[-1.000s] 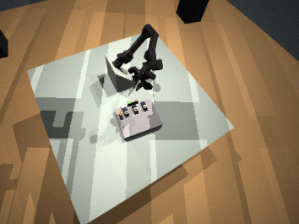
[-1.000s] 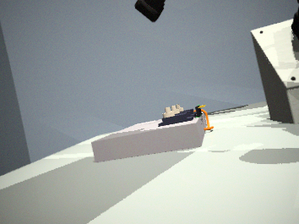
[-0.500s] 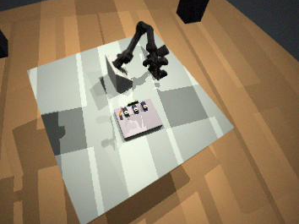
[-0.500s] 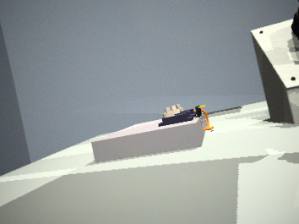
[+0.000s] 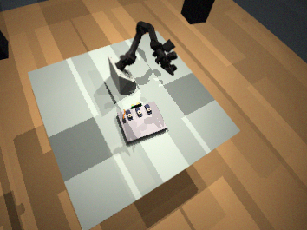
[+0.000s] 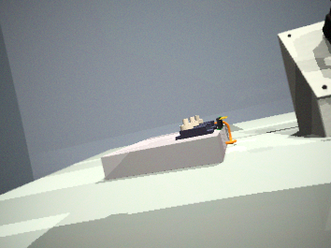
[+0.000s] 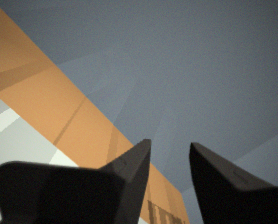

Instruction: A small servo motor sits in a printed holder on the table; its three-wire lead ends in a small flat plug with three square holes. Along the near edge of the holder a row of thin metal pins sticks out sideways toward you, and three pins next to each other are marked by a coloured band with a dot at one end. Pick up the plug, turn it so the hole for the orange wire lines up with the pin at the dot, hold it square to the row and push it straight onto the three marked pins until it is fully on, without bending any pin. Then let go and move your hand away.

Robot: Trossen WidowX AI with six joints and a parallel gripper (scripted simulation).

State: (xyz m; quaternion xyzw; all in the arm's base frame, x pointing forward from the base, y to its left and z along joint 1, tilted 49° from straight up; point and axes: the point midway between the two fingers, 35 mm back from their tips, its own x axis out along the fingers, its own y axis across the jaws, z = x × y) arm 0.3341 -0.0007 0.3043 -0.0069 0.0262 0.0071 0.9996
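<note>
The green band lies 6 cm behind my gripper tip, 22 cm to the right of it and 35 cm below it. Also, from my gripper tip: printed holder: 10 cm ahead, 19 cm to the right, 40 cm below.
</note>
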